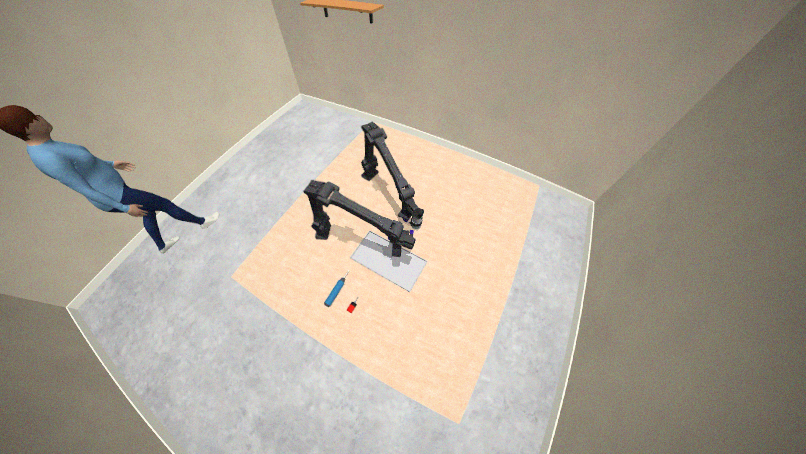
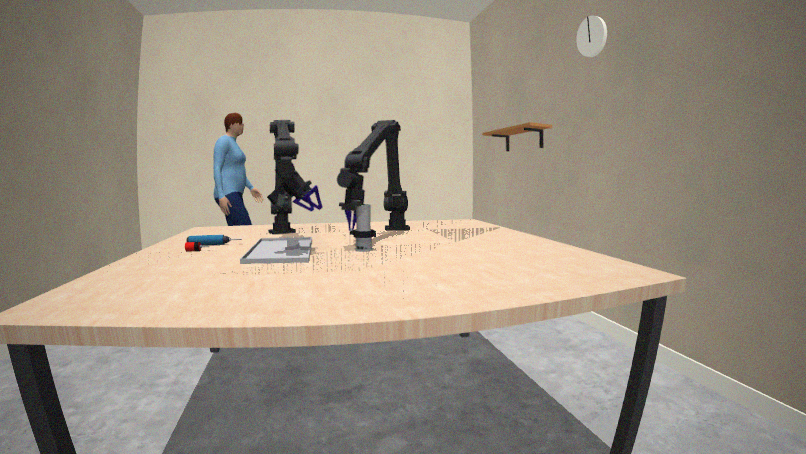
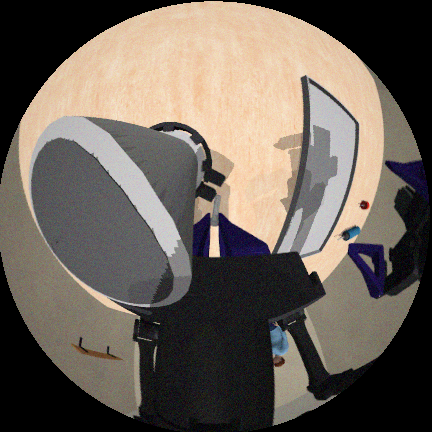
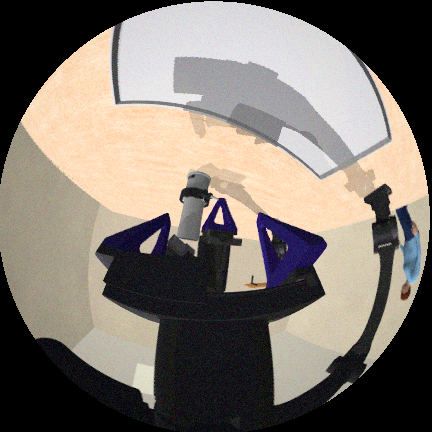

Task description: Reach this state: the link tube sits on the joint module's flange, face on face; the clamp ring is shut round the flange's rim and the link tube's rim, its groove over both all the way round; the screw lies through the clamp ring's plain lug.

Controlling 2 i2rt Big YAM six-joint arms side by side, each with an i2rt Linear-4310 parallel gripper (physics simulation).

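Frame: origin at the left arm's base, x ahead, y left, z up, level; centimetres.
Seen in the pictures: left gripper, fingertip midpoint: (image 1: 406, 221) (image 2: 351, 230) (image 3: 213, 217) (image 4: 221, 197); right gripper, fingertip midpoint: (image 2: 316, 209) (image 3: 368, 215) (image 4: 213, 217); left arm's base at its link origin: (image 1: 370, 174) (image 2: 397, 229); right arm's base at its link origin: (image 1: 323, 231) (image 2: 281, 232) (image 4: 377, 193).
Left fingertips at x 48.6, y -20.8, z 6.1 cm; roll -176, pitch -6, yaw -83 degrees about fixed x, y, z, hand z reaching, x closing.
Observation:
Offsets run from my left fingertips to a thing's top centre. "pt": to the spot under its first point.
The grey link tube @[dz +9.9, dx +5.0, dy +4.6 cm] (image 2: 364, 216) (image 3: 145, 165) (image 4: 191, 221) stands upright on the joint module @[dz +0.2, dx +5.0, dy +4.6 cm] (image 2: 364, 243) (image 4: 199, 178). The black clamp ring @[pt dz +0.3, dx +8.7, dy +4.6 cm] (image 2: 363, 233) (image 4: 194, 195) is round their joint; its two lugs @[dz +0.5, dx +4.2, dy +0.4 cm] (image 3: 215, 178) stand close together with a narrow gap. Whether its groove covers both rims all round cannot be told. My left gripper (image 2: 351, 229) (image 3: 213, 217) (image 4: 221, 197) is shut on the thin grey screw @[dz +1.0, dx +1.1, dy +0.1 cm] (image 3: 216, 206), whose free end points at the lugs from just outside. My right gripper (image 2: 308, 199) is open and empty, above the table near the tray.
The shallow grey tray @[dz -4.5, dx +5.6, dy -25.6 cm] (image 1: 360, 261) (image 2: 276, 261) (image 3: 304, 125) lies beside the joint module, under the right arm. A blue screwdriver @[dz -2.0, dx -6.7, dy -57.5 cm] (image 1: 334, 292) (image 2: 205, 239) and a small red-handled tool @[dz -2.7, dx +6.8, dy -58.9 cm] (image 1: 351, 307) (image 2: 192, 246) lie beyond it. A person (image 1: 84, 169) (image 2: 230, 163) stands behind the table.

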